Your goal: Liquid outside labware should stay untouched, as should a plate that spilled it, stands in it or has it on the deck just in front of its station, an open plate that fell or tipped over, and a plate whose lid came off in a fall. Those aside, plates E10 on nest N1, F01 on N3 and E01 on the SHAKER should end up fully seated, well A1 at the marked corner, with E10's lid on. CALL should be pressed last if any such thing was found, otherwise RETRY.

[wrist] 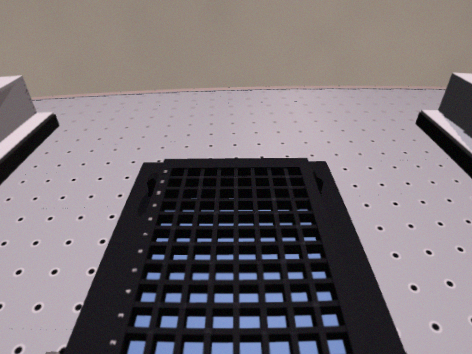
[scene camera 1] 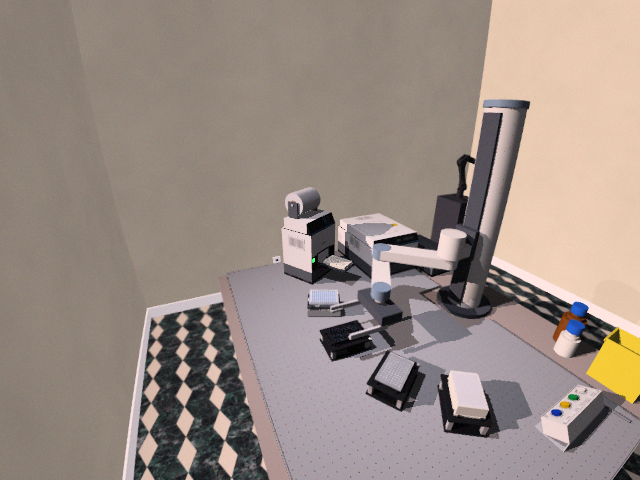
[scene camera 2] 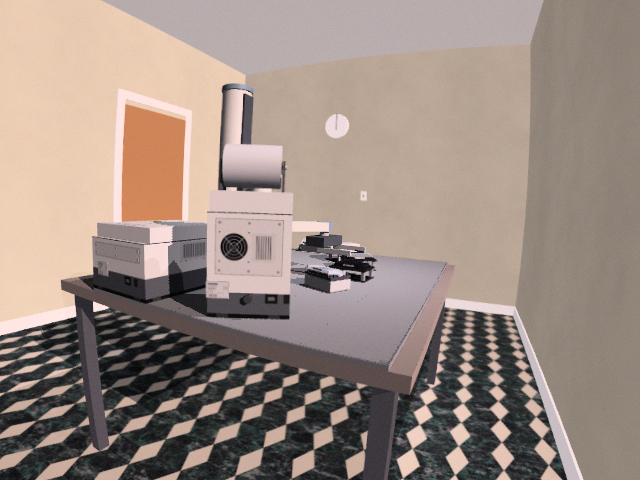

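Seen in the pictures: gripper, fingertip midpoint: (wrist: 237, 95) (scene camera 1: 339, 322) (scene camera 2: 358, 251); arm's base, link origin: (scene camera 1: 462, 302).
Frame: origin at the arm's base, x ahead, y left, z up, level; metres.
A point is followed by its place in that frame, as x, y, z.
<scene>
My gripper (scene camera 1: 341, 322) {0.680, -0.006, 0.129} (wrist: 237, 95) {0.680, -0.006, 0.129} is open and empty. Its fingers stand wide apart above a black open plate (scene camera 1: 343, 330) {0.659, -0.012, 0.077} (wrist: 235, 260) {0.647, -0.003, 0.077}, one to each side in the wrist view. Blue shows in this plate's wells. A pale blue plate (scene camera 1: 324, 297) {0.638, -0.225, 0.084} (scene camera 2: 324, 270) {0.653, -0.288, 0.088} sits on a low grey station (scene camera 1: 324, 312) {0.658, -0.182, 0.039} (scene camera 2: 328, 283) {0.675, -0.298, 0.047}. A grey plate under a clear lid (scene camera 1: 395, 370) {0.603, 0.231, 0.083} lies on a black nest (scene camera 1: 381, 397) {0.666, 0.256, 0.018}. A thick white plate or block (scene camera 1: 467, 393) {0.488, 0.412, 0.111} stands on another nest (scene camera 1: 465, 425) {0.503, 0.448, 0.018}. Plate labels cannot be read. Spilled liquid cannot be made out.
A tall white instrument (scene camera 1: 297, 248) {0.650, -0.520, 0.197} (scene camera 2: 249, 248) {0.610, -0.666, 0.198} has a pale plate (scene camera 1: 337, 262) {0.473, -0.419, 0.126} at its opening. A wide white instrument (scene camera 1: 377, 229) {0.184, -0.495, 0.233} (scene camera 2: 149, 258) {0.295, -0.732, 0.144} stands beside it. The button box (scene camera 1: 571, 415) {0.270, 0.604, 0.091}, bottles (scene camera 1: 567, 341) {-0.071, 0.435, 0.073} and a yellow bin (scene camera 1: 617, 364) {-0.065, 0.596, 0.102} stand at the right.
</scene>
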